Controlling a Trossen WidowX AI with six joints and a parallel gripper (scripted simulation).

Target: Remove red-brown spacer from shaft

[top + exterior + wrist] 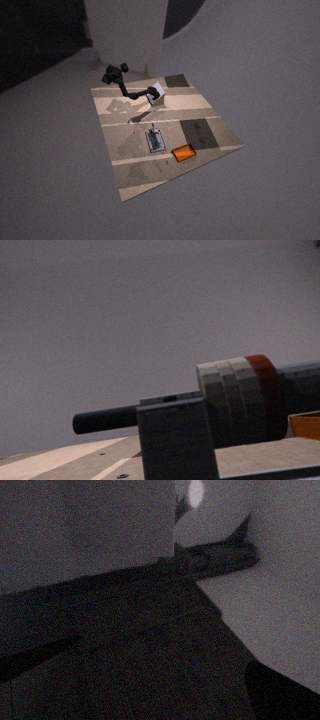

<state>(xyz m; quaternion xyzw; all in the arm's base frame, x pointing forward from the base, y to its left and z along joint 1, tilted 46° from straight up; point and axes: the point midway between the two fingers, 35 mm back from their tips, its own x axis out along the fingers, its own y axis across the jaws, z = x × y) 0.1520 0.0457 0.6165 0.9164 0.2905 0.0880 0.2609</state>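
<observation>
Now: the blue-grey shaft 51 cm below my gripper tip, 22 cm to the left of it and 22 cm ahead of it. Round my gripper tip: orange tray (58 cm below, 48 cm ahead, 42 cm to the left); red-brown spacer (51 cm below, 25 cm ahead, 21 cm to the left).
</observation>
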